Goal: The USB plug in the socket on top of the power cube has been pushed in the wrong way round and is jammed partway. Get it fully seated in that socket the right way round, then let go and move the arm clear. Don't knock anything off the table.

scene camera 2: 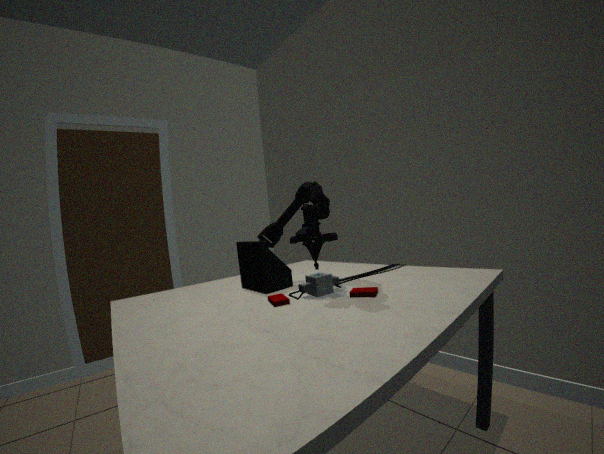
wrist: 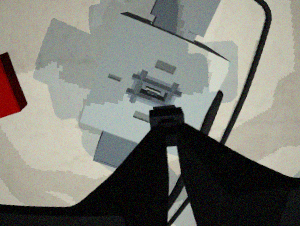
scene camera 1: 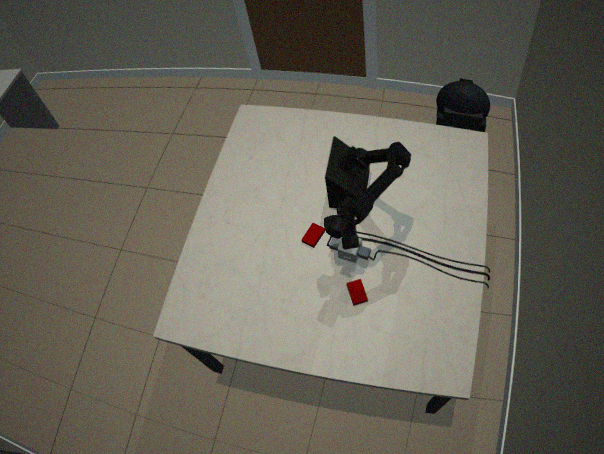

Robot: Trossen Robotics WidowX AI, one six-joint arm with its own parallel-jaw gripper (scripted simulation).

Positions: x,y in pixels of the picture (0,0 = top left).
Scene:
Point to a USB socket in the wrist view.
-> At 150,90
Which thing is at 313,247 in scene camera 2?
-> My gripper.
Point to a dark USB plug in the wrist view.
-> At 167,115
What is my gripper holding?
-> A dark USB plug.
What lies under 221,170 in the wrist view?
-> My gripper.

